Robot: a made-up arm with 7 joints. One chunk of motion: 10 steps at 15 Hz.
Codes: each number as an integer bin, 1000 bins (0 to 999) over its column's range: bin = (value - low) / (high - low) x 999, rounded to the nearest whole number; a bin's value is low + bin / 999 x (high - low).
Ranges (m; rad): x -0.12..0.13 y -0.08..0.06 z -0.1..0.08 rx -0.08..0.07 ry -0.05..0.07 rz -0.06..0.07
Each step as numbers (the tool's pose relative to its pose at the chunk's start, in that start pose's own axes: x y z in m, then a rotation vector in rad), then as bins.
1 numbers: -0.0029 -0.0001 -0.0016 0.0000 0.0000 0.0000
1 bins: 468 570 546 533 416 461
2 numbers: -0.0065 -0.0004 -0.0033 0.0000 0.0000 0.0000
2 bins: 454 568 537 533 416 461
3 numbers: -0.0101 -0.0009 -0.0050 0.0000 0.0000 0.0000
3 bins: 439 564 527 533 416 461
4 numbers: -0.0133 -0.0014 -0.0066 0.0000 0.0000 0.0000
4 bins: 426 561 518 533 416 461
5 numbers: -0.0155 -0.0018 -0.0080 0.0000 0.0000 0.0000
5 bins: 418 558 511 533 416 461
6 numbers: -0.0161 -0.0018 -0.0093 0.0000 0.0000 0.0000
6 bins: 415 558 503 533 416 461
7 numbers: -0.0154 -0.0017 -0.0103 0.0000 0.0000 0.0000
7 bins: 418 559 498 533 416 461
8 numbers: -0.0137 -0.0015 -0.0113 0.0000 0.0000 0.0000
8 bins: 425 560 492 533 416 461
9 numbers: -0.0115 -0.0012 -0.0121 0.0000 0.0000 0.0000
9 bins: 434 562 488 533 416 461
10 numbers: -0.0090 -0.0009 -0.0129 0.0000 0.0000 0.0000
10 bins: 444 564 483 533 416 461
